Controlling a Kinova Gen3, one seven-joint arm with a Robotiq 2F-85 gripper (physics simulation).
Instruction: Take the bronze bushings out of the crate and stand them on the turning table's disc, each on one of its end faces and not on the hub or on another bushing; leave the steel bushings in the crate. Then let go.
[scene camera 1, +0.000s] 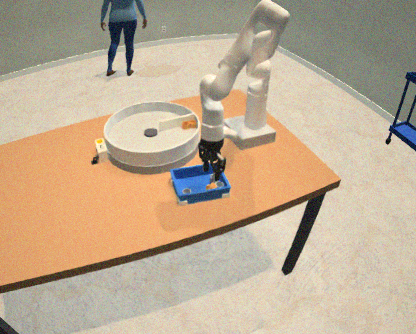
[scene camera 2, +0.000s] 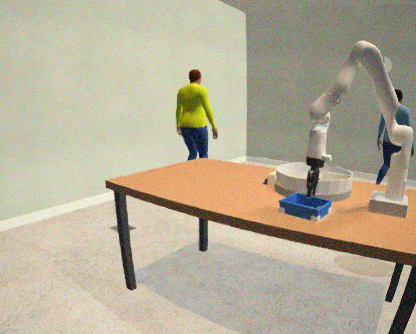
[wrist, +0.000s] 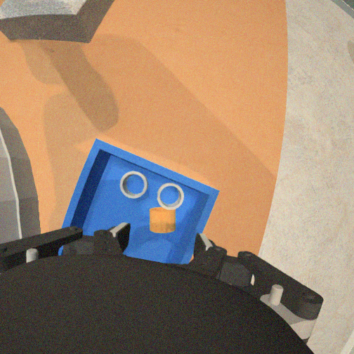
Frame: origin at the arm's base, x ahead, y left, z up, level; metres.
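Seen in the pictures: gripper, between the fingertips: (scene camera 1: 210, 175) (scene camera 2: 310, 196); arm's base, origin of its link: (scene camera 1: 253, 124) (scene camera 2: 394, 198).
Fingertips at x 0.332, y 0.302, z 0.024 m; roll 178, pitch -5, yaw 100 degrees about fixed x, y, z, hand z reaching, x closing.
Offsets run from my fingertips to a thing's top centre. "spot": to the spot under its first point.
The blue crate {0.030 m down, 0.028 m ahead, 0.032 m right} (scene camera 1: 207, 196) (scene camera 2: 300, 208) (wrist: 157, 165) sits on the table. In it a bronze bushing {0.043 m down, 0.005 m back, 0.001 m left} (scene camera 1: 211, 186) (wrist: 162, 220) lies on its side, near two upright steel bushings (wrist: 133, 184) (wrist: 170, 196). Another steel bushing {0.049 m down, 0.086 m ahead, 0.001 m right} (scene camera 1: 187, 191) is at the crate's front left. My gripper (scene camera 1: 212, 174) (scene camera 2: 311, 193) (wrist: 161, 238) is open and empty, pointing down over the crate, its fingers spread on either side of the lying bronze bushing in the wrist view. Two bronze bushings {0.002 m down, 0.027 m back, 0.365 m right} (scene camera 1: 189, 123) appear to stand side by side on the disc {0.019 m down, 0.130 m ahead, 0.372 m right} (scene camera 1: 132, 141), clear of the hub {0.019 m down, 0.130 m ahead, 0.372 m right} (scene camera 1: 150, 132).
The turning table has a raised round wall (scene camera 1: 150, 159) (scene camera 2: 290, 184) and a white divider {spot: 0.002 m up, 0.036 m ahead, 0.376 m right} (scene camera 1: 171, 123) beside the bronze bushings. A small white box with a yellow button {spot: 0.021 m down, 0.365 m ahead, 0.348 m right} (scene camera 1: 100, 145) stands at its left. The arm's base (scene camera 1: 252, 132) (scene camera 2: 387, 204) stands behind and right of the crate.
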